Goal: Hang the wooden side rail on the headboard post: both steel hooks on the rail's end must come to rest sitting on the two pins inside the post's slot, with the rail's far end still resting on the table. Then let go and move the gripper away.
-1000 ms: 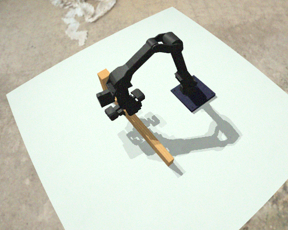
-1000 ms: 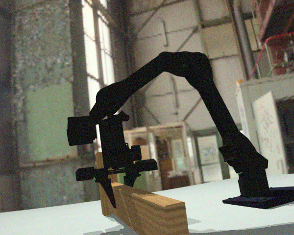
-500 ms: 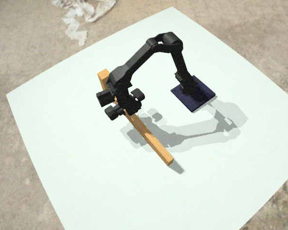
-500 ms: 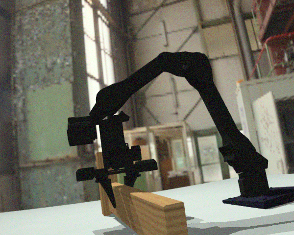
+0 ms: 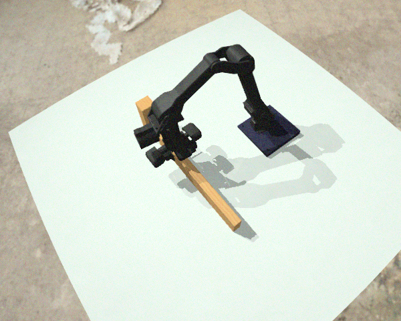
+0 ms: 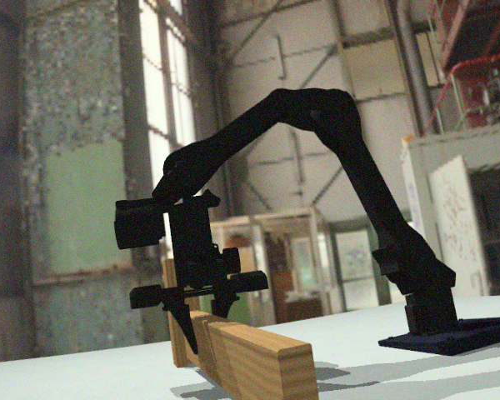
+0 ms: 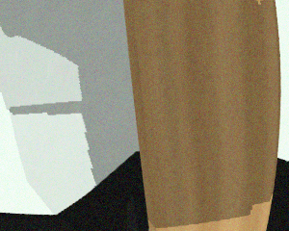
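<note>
The wooden headboard post is 3 cm ahead of my gripper tip, 16 cm to the right of it and 4 cm above it.
</note>
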